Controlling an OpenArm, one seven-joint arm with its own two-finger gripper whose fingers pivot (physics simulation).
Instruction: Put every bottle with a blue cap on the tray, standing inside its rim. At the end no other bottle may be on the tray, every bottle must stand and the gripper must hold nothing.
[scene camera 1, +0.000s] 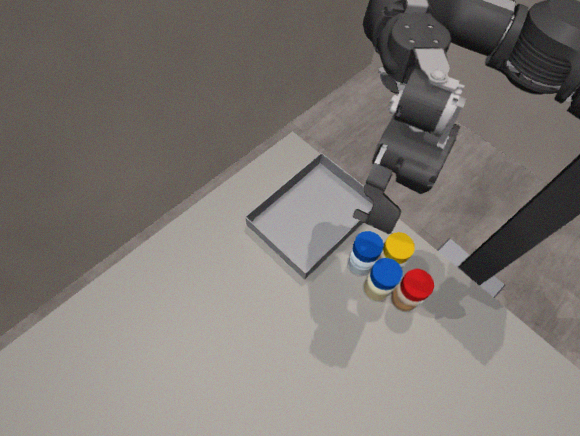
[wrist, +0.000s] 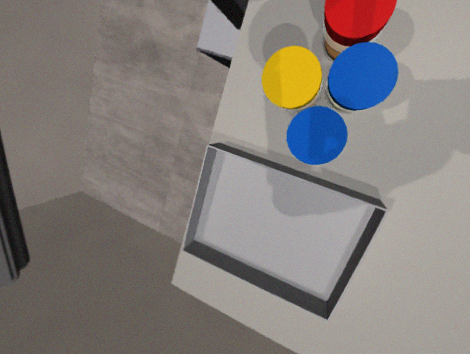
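Observation:
A blue-capped bottle with a pale blue and white body (scene camera 1: 367, 246) (wrist: 317, 135) stands beside the tray's near wall. A second blue-capped bottle with a cream body (scene camera 1: 386, 273) (wrist: 363, 76) stands close to it. A yellow-capped bottle (scene camera 1: 399, 247) (wrist: 292, 77) and a red-capped bottle (scene camera 1: 417, 284) (wrist: 360, 19) stand in the same tight cluster. The grey tray (scene camera 1: 276, 249) (wrist: 255, 273) has no bottle on it. My gripper (scene camera 1: 381, 214) is open and empty, above the tray's corner and the yellow-capped bottle's side of the cluster. A finger shows at the wrist view's left edge; the other is hidden.
The pale table (scene camera 1: 175, 320) (wrist: 425, 280) carries the tray and bottles, with the arm's shadow across it. The table's edge runs close behind the tray and the yellow-capped bottle. A dark post (scene camera 1: 530, 225) rises beyond that edge, with a light base at its foot.

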